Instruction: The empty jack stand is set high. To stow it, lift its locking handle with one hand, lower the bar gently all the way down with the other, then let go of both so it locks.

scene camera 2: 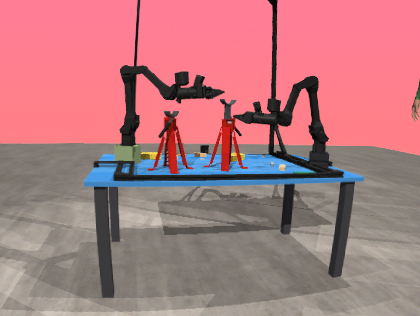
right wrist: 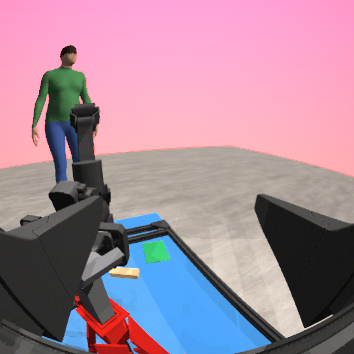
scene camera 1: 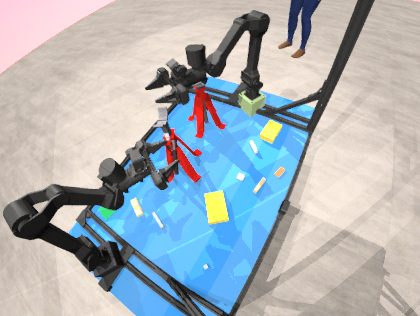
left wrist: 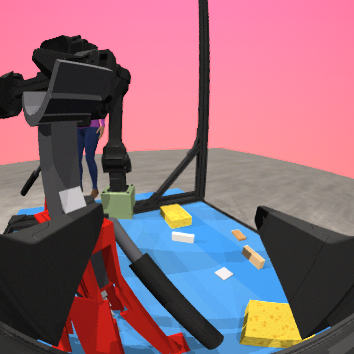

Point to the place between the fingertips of the right gripper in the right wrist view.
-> At 180,203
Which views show the jack stand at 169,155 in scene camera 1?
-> Scene camera 2, the right wrist view, scene camera 1 and the left wrist view: all of them.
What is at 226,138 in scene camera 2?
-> A jack stand.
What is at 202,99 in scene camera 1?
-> A jack stand.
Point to a jack stand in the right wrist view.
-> At 116,327
